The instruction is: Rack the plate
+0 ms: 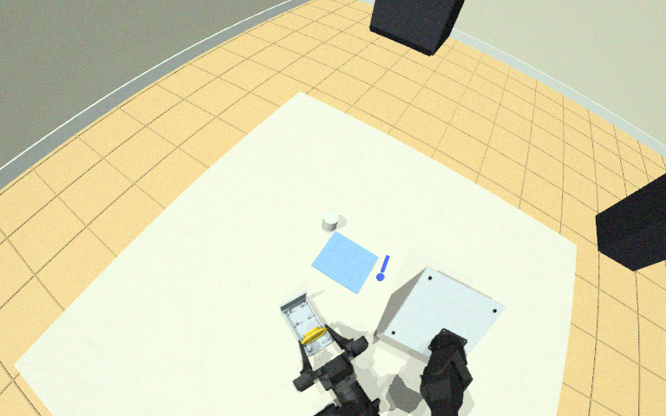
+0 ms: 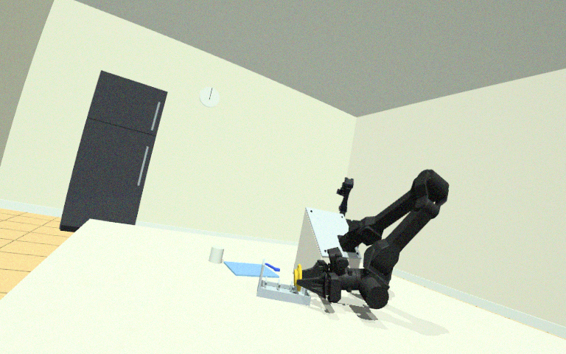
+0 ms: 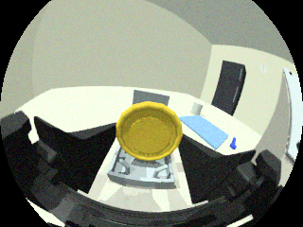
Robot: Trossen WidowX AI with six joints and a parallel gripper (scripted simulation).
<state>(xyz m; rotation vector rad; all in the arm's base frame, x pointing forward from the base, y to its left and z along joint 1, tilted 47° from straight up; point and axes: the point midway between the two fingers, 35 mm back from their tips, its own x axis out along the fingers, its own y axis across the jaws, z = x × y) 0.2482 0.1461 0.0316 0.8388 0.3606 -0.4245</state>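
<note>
The yellow plate lies 10 mm behind my gripper tip. From my gripper tip the other things lie so: light blue mat: 220 mm to the right, 50 mm below, 10 mm ahead; grey dish rack: 30 mm below, 20 mm ahead, 10 mm to the right; blue spoon: 250 mm to the right, 90 mm behind, 50 mm below.
</note>
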